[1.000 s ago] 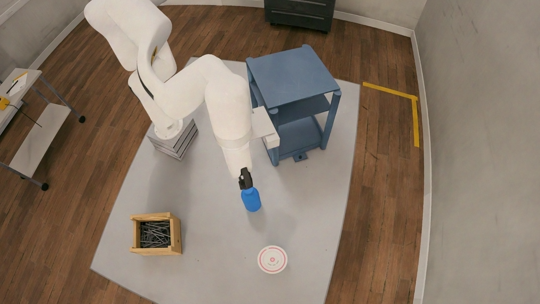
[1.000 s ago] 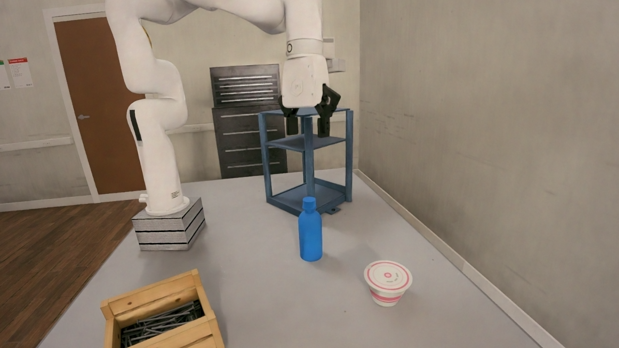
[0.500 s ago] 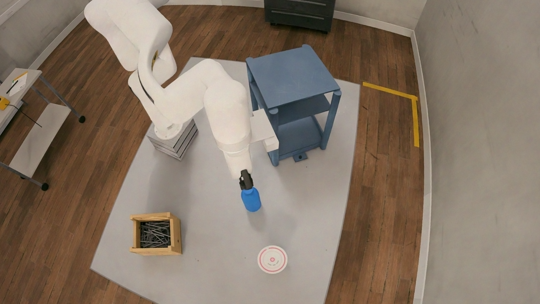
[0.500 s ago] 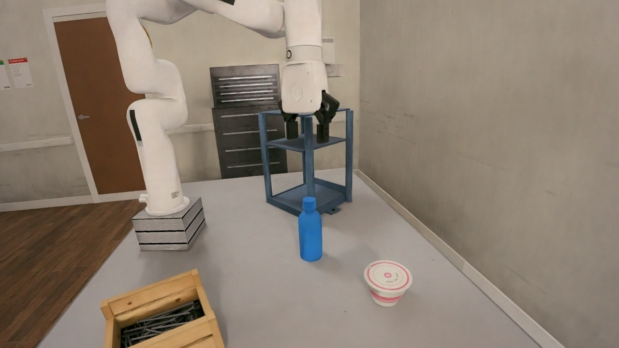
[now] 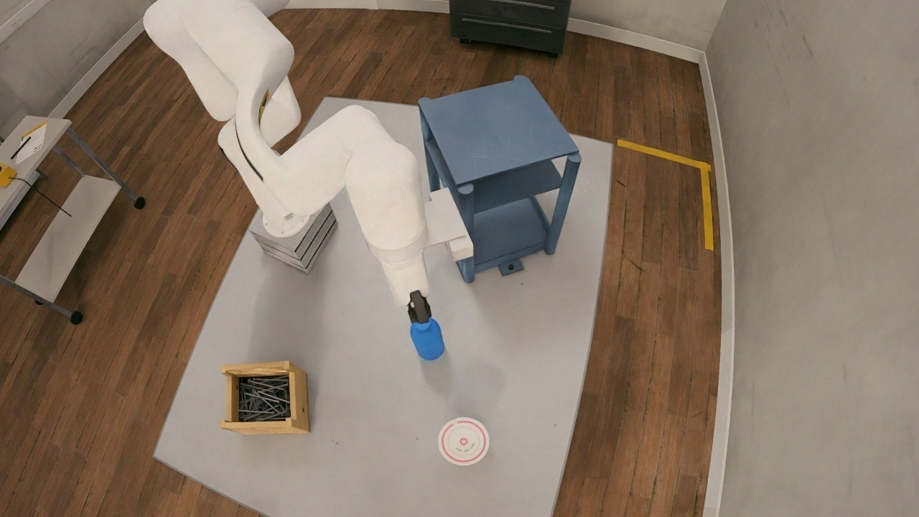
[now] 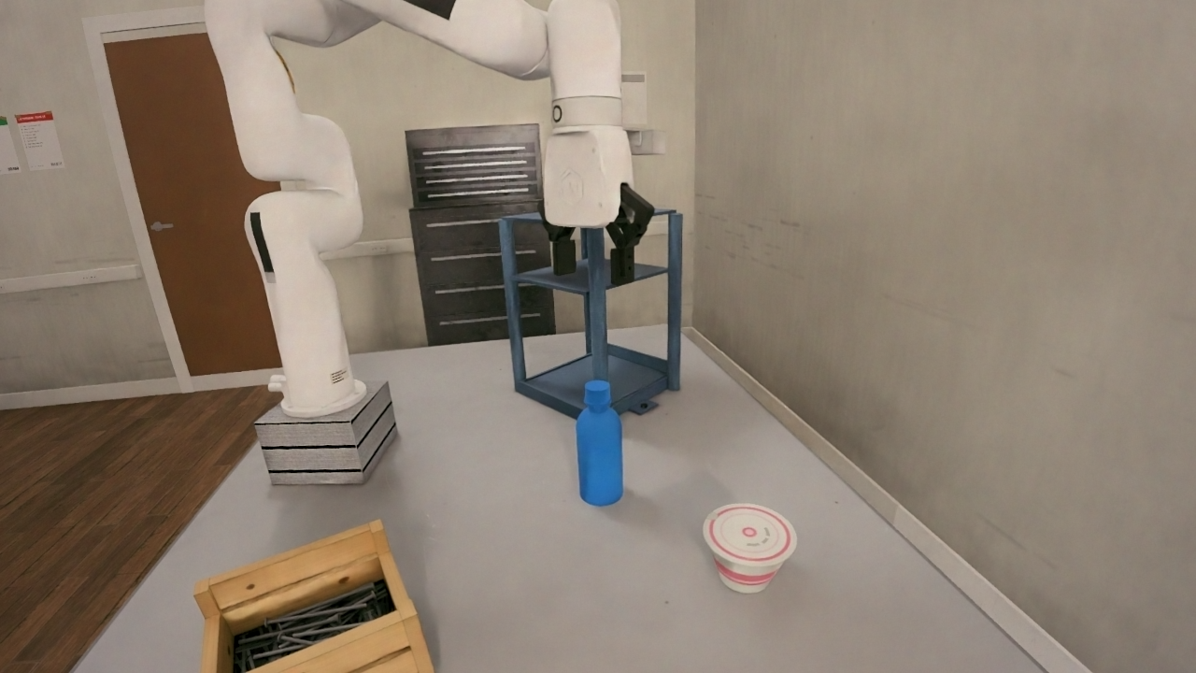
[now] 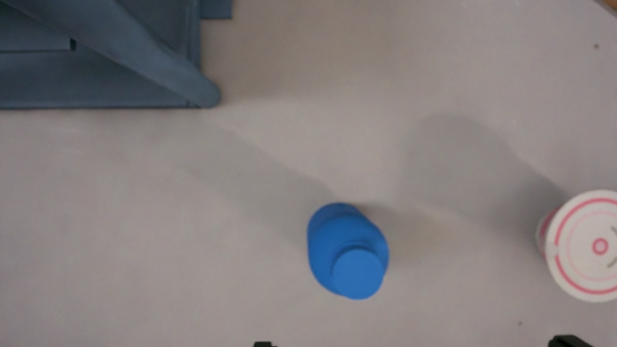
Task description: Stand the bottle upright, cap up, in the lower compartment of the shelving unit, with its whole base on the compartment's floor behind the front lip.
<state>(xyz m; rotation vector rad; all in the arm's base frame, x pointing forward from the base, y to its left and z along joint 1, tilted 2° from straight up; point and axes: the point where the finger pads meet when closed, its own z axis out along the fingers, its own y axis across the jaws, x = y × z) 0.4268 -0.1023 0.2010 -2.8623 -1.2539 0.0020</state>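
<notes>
The blue bottle is 200 mm below my hand. The rest, counted from my hand: blue shelving unit 10 mm behind, 330 mm to the left, 140 mm below.
</notes>
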